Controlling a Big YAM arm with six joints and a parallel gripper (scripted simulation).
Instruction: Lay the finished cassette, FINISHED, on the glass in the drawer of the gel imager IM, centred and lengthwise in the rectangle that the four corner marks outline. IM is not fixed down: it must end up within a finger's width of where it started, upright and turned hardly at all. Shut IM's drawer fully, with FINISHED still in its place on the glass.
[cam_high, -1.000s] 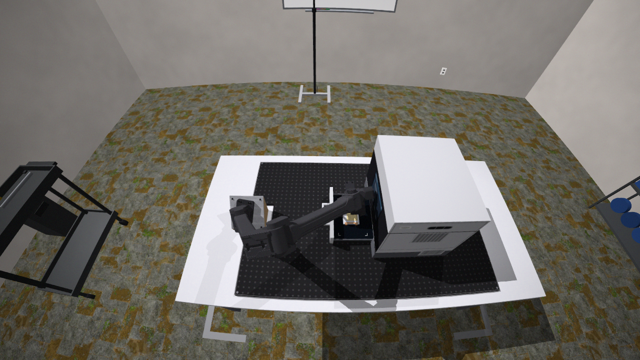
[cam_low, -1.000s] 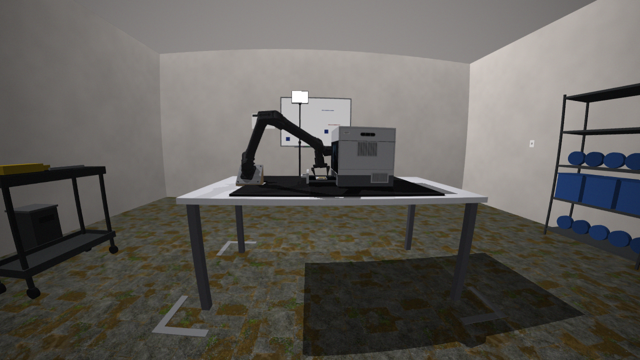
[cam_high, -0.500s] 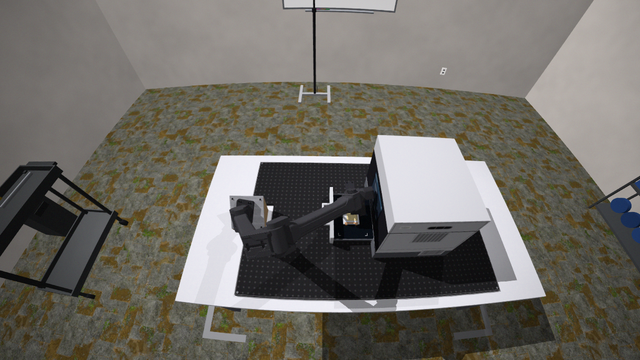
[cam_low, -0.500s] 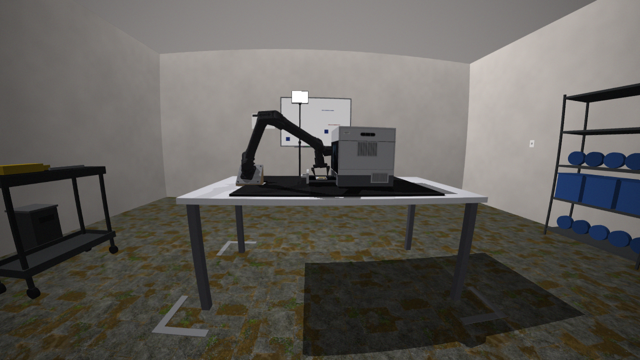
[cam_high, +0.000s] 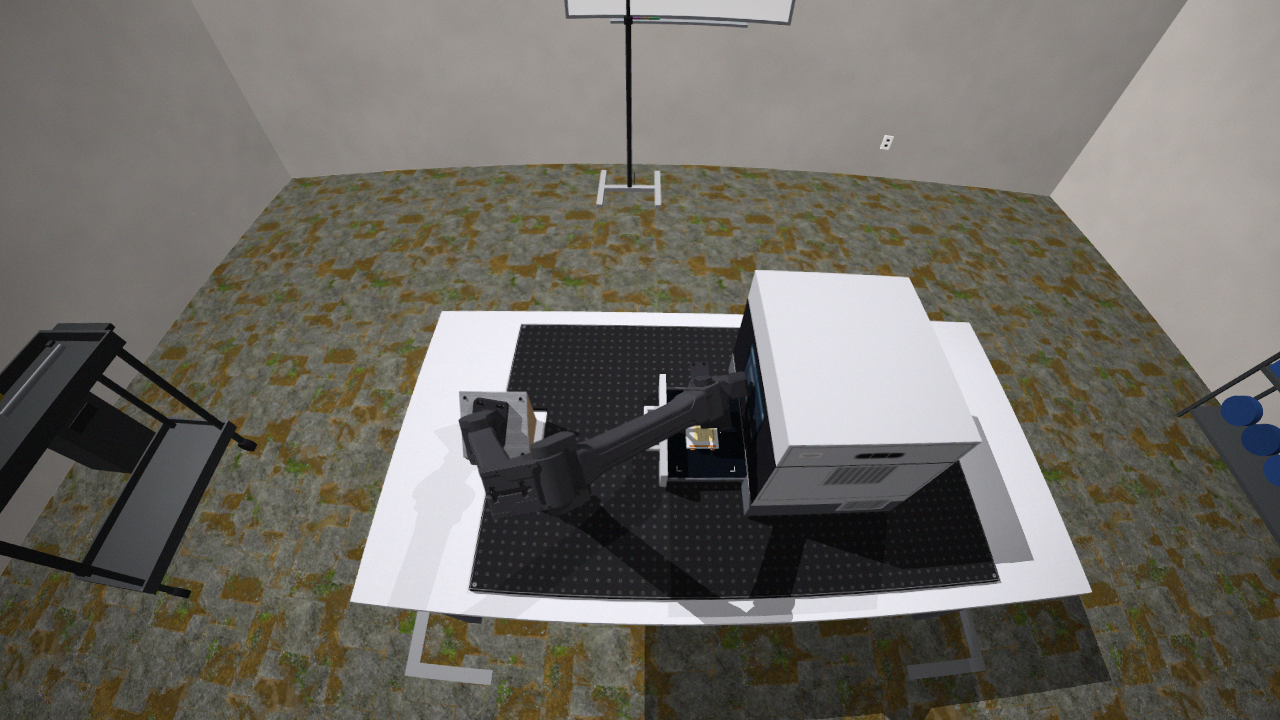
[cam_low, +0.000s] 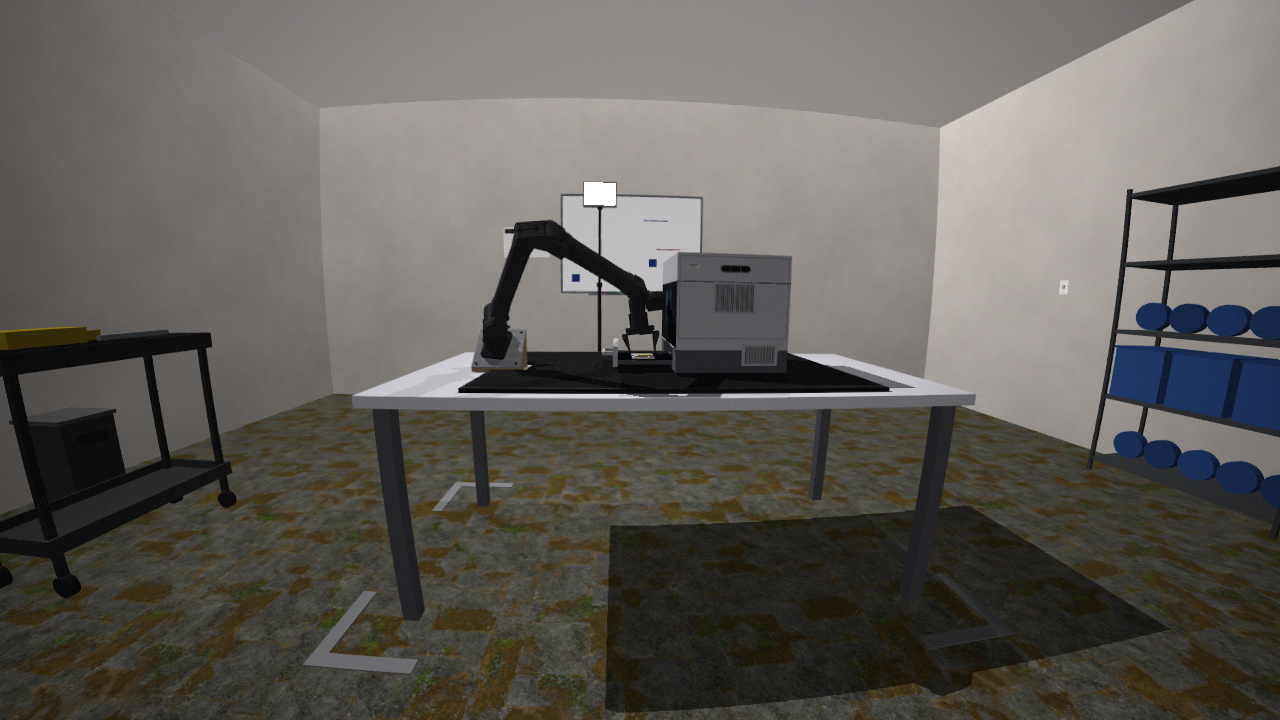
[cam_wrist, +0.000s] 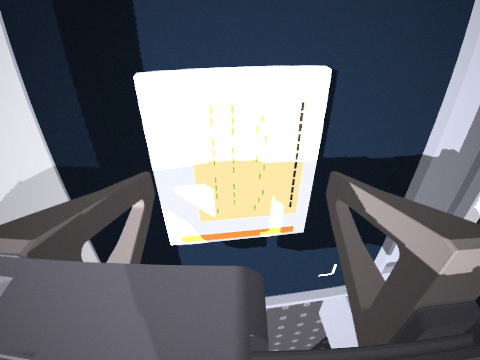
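The finished cassette lies 10 mm to the right of my hand and 10 mm below it. Round my hand: imager drawer (10 mm ahead, 10 mm below).
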